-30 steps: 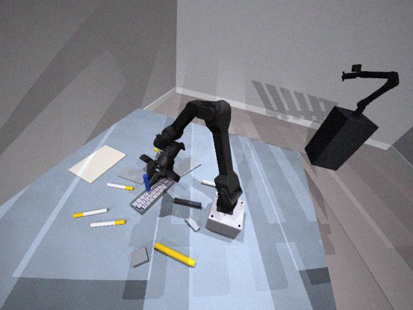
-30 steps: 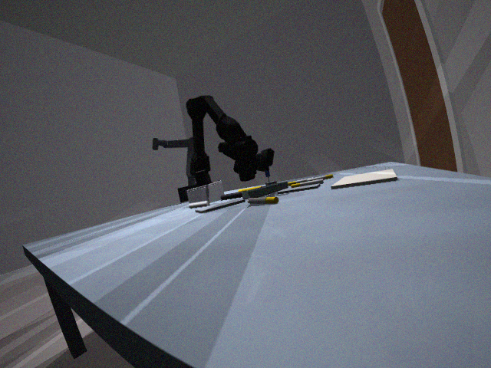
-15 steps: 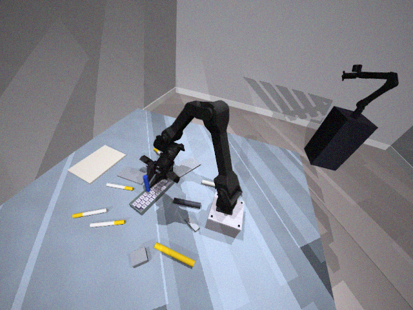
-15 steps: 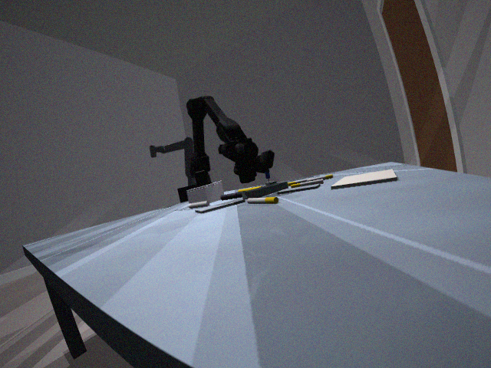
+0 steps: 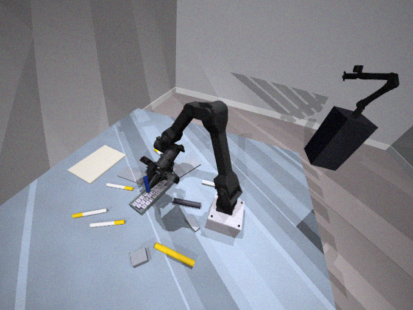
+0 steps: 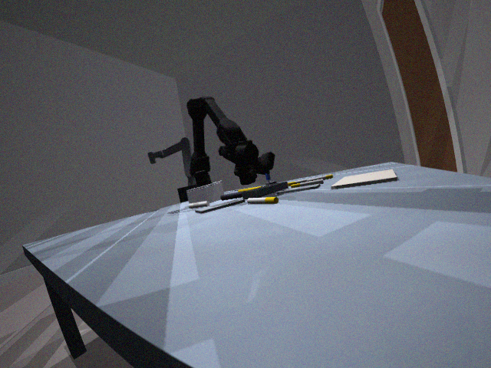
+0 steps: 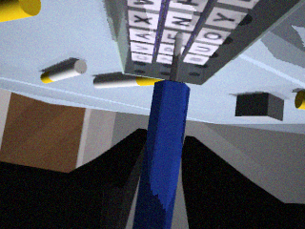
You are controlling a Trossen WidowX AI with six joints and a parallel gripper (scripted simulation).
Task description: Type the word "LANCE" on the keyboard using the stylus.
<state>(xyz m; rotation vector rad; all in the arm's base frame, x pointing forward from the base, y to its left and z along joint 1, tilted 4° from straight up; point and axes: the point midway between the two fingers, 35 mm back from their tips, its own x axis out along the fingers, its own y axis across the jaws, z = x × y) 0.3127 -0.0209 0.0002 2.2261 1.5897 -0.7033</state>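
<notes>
The dark cylinder lies 17 cm behind my gripper tip, 7 cm below it and 2 cm to the right of it. Also, from my gripper tip: grey block 23 cm to the left, 8 cm behind, 6 cm below; grey card 13 cm ahead, 9 cm to the right, 7 cm below; blue stylus 1 cm below.
</notes>
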